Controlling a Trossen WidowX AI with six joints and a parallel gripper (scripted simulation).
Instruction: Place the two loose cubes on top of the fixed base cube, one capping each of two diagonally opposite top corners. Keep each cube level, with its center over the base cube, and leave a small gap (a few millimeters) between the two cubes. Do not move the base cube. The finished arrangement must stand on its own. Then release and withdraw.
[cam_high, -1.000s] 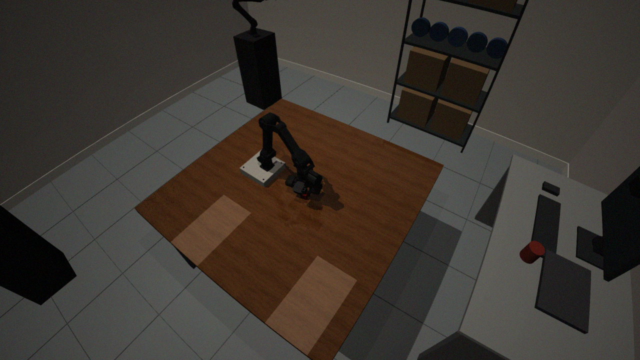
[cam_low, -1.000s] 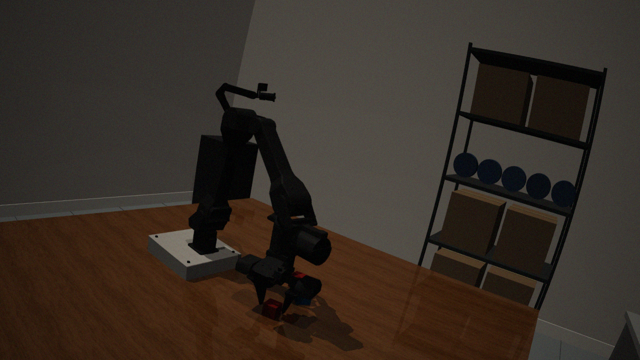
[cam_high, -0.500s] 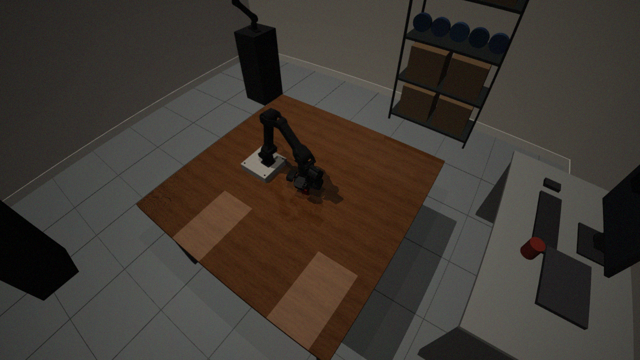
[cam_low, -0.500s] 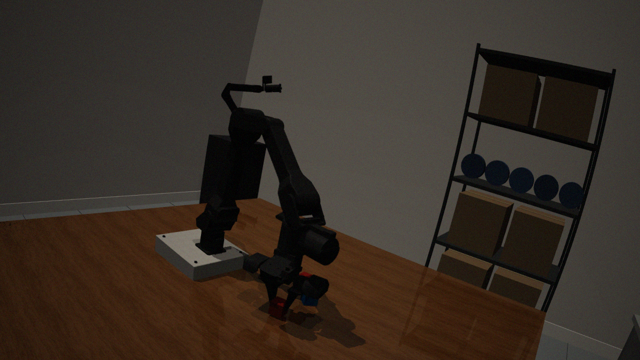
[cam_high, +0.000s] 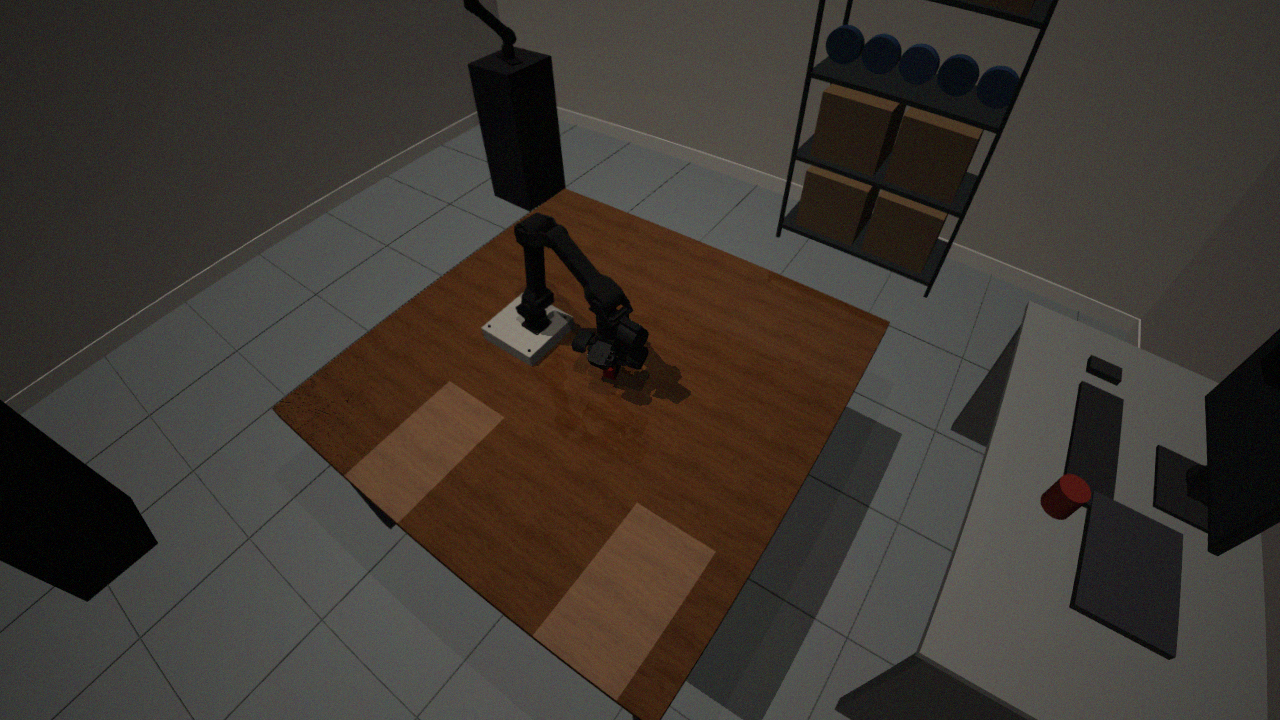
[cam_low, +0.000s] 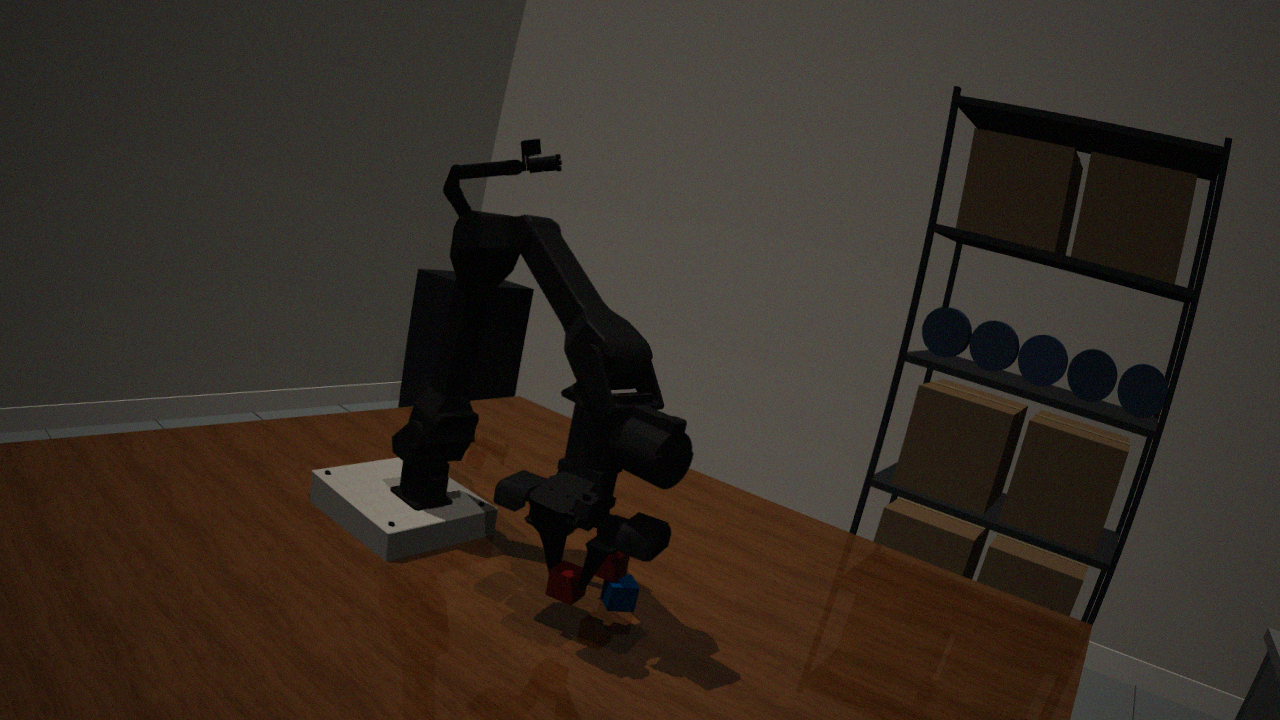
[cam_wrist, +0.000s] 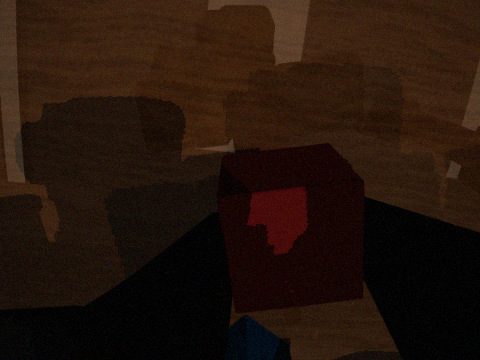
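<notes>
The blue cube is 1 cm behind my gripper tip, 12 cm to the left of it and 5 cm below it.
</notes>
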